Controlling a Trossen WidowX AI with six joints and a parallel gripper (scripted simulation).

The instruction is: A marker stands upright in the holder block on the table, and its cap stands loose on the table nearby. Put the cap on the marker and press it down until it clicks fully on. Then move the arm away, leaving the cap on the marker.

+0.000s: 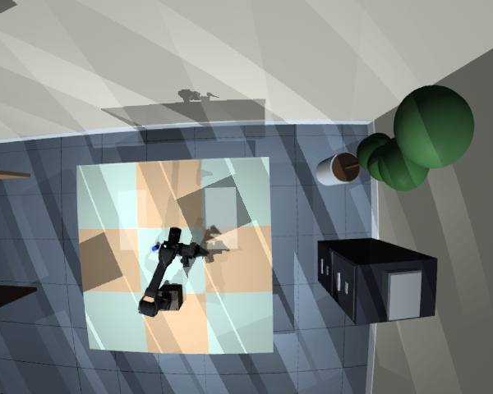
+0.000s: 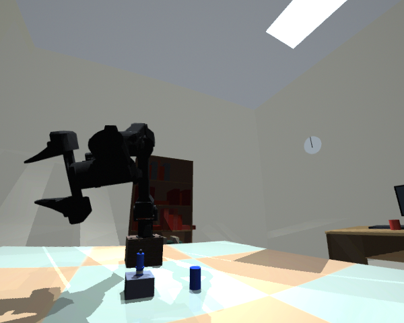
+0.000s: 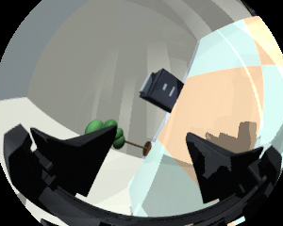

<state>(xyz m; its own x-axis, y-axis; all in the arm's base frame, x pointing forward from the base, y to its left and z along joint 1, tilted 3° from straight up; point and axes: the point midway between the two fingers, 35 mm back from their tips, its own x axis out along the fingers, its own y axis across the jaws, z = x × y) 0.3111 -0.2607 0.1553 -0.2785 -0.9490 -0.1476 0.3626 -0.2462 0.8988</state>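
Right now my gripper tip is 380 mm to the right of the blue cap and 210 mm above it. From my gripper tip the other things lie so: dark holder block: 30 mm behind, 240 mm to the left, 220 mm below.
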